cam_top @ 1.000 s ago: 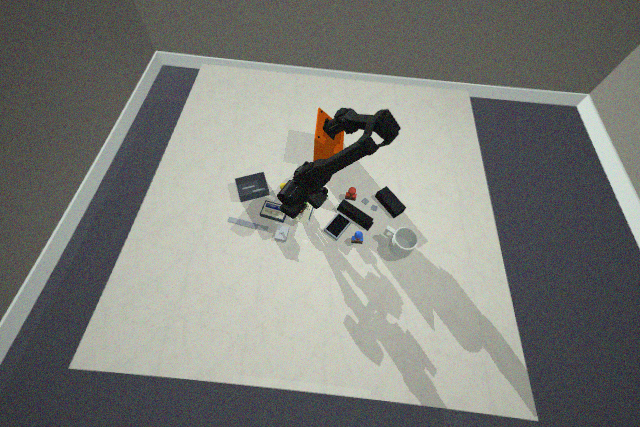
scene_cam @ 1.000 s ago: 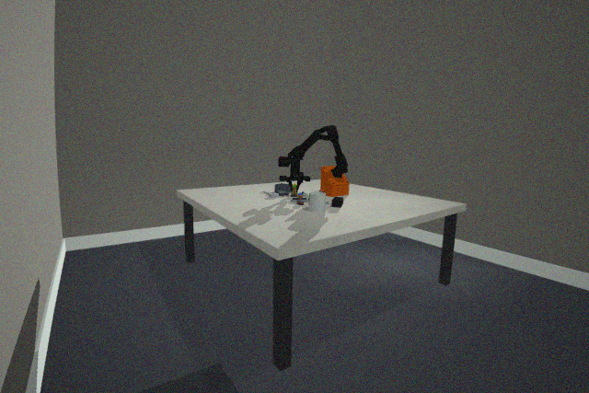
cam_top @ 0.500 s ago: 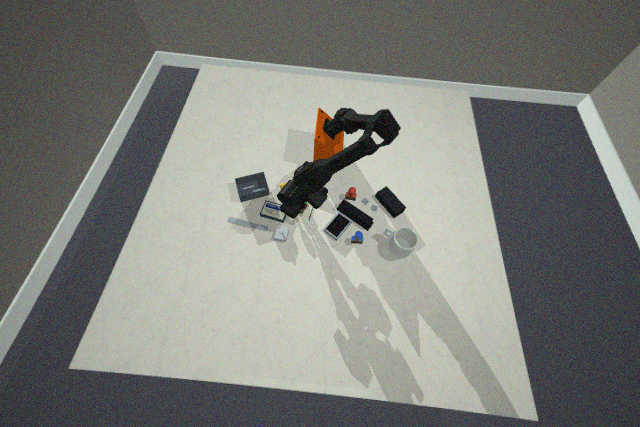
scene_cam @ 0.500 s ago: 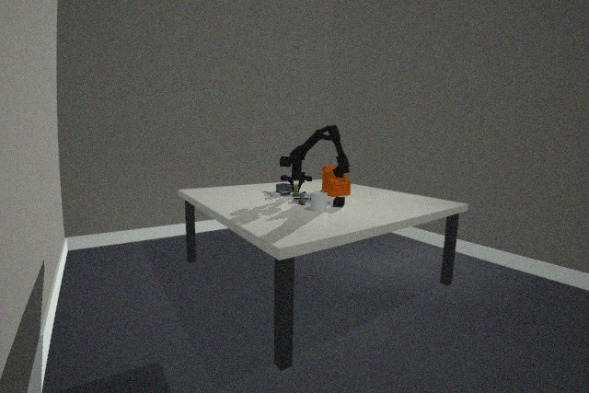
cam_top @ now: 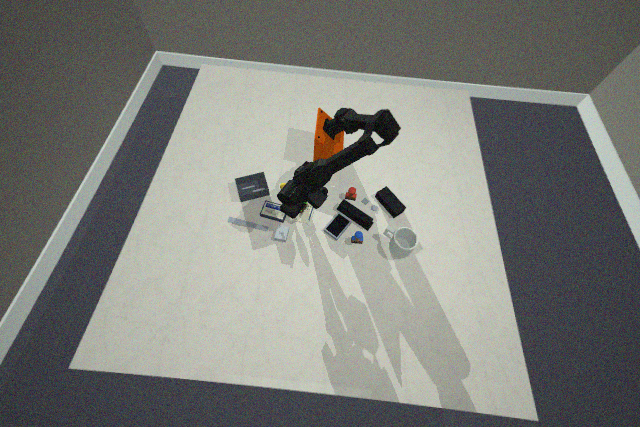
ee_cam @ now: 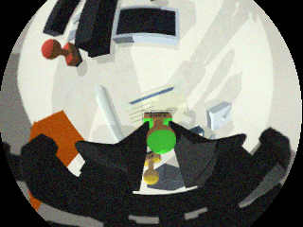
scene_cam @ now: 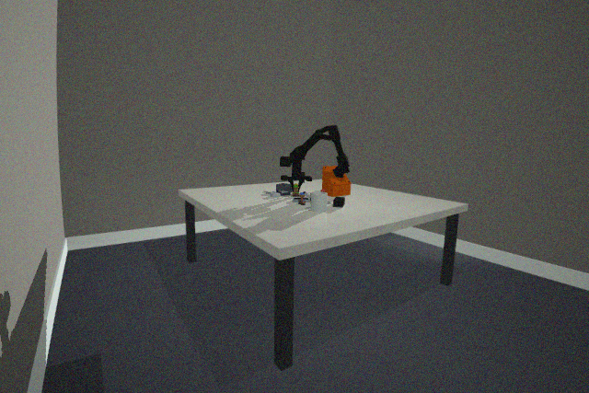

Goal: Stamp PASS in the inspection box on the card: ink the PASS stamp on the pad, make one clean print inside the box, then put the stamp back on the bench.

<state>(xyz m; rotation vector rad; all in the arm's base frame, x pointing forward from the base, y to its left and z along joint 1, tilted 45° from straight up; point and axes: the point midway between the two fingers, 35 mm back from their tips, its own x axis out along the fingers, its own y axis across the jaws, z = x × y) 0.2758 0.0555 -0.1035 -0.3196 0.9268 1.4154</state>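
Right now my gripper tip is 3 cm above the pale card and 1 cm to the right of it. From my gripper tip the other things lie so: ink pad: 14 cm to the left, 4 cm ahead, 2 cm below; then green stamp: right at my gripper tip; then yellow stamp: 8 cm to the right, 5 cm behind, 1 cm below.
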